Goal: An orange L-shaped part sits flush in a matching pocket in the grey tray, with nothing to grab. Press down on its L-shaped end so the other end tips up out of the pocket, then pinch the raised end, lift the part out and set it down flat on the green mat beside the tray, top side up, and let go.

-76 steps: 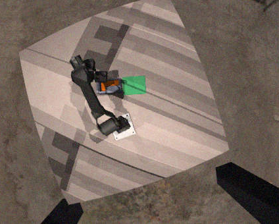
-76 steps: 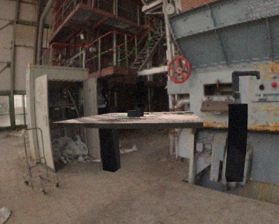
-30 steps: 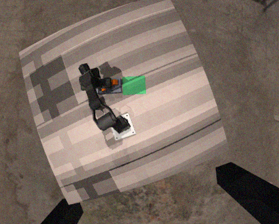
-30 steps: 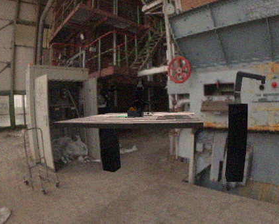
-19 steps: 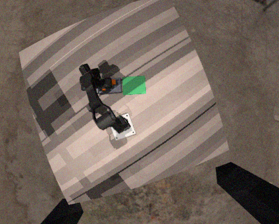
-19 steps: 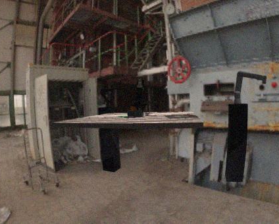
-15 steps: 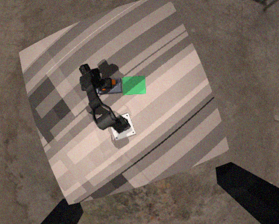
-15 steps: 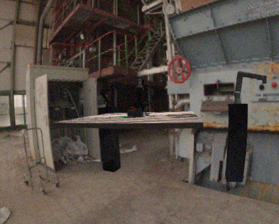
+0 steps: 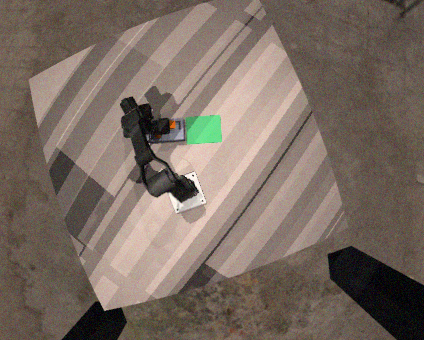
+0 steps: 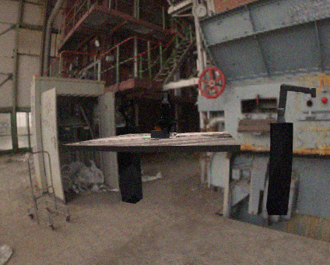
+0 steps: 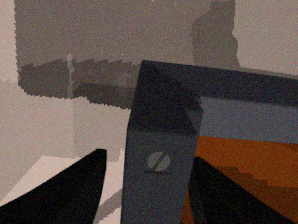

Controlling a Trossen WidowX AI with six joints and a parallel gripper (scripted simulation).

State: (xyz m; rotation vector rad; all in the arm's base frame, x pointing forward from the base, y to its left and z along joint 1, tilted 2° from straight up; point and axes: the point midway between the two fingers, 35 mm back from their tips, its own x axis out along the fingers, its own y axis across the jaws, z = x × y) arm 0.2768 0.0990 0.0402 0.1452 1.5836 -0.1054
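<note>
My gripper tip is 10 mm past the orange L-shaped part, 50 mm to the left of it and 10 mm below it.
</note>
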